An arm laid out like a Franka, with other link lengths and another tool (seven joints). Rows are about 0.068 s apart.
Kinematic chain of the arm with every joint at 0, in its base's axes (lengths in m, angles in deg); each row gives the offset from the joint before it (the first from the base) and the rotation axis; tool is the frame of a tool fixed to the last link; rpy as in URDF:
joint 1: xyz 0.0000 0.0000 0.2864 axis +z
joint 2: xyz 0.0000 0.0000 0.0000 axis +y
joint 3: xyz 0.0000 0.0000 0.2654 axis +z
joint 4: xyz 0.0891 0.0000 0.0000 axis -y
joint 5: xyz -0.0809 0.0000 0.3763 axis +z
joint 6: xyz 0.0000 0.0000 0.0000 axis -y
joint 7: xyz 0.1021 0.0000 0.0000 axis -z
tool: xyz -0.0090 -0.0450 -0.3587 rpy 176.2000 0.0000 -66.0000
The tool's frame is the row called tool.
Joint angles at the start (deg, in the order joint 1, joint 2, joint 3, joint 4, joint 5, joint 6, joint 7):
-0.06, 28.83, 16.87, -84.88, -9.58, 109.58, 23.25
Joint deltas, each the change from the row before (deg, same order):
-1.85, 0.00, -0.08, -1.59, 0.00, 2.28, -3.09
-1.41, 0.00, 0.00, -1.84, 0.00, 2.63, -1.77
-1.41, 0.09, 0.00, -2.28, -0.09, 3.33, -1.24
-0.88, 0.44, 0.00, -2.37, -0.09, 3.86, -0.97
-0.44, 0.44, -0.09, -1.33, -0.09, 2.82, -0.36
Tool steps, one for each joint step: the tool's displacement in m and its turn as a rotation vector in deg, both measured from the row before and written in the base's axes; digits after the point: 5 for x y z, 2 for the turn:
0.00751, -0.01901, -0.00984, 0.39, -0.56, 1.42
0.00516, -0.01257, -0.01109, 0.40, -0.71, 0.65
0.00453, -0.01202, -0.01432, 0.39, -0.91, 0.22
0.00360, -0.00501, -0.01788, 0.53, -1.00, 0.49
0.00444, -0.00236, -0.01106, 0.40, -1.01, 0.09

